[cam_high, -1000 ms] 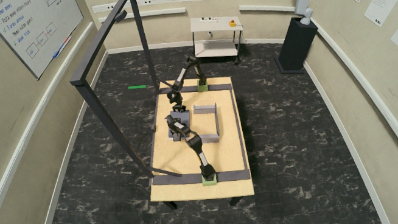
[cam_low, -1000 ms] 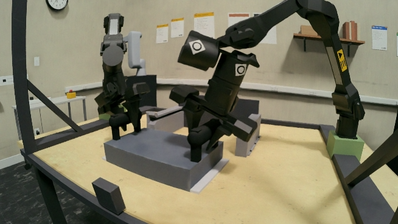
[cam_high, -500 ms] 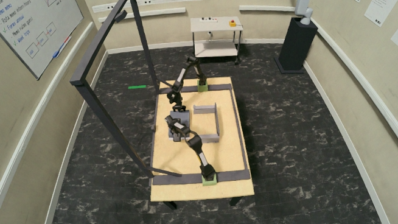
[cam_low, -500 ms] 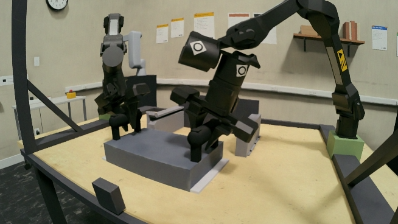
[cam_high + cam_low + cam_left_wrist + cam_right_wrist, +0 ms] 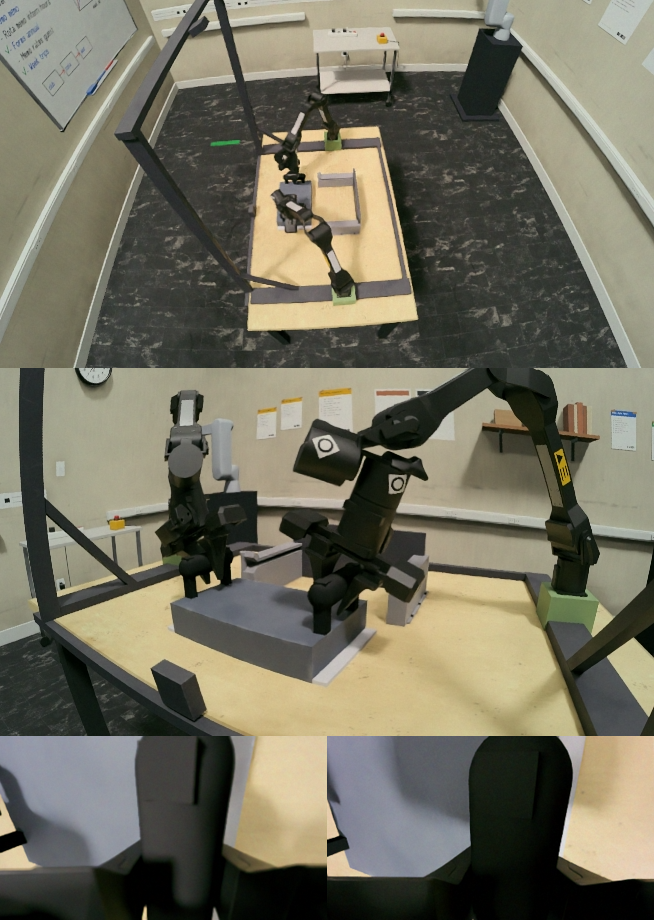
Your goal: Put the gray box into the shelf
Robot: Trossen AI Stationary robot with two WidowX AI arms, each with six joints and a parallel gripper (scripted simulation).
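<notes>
My right hand is 120 mm to the right of the gray box and 50 mm above it.
The gray box lies 12 cm to the right of my left hand and 5 cm below it.
</notes>
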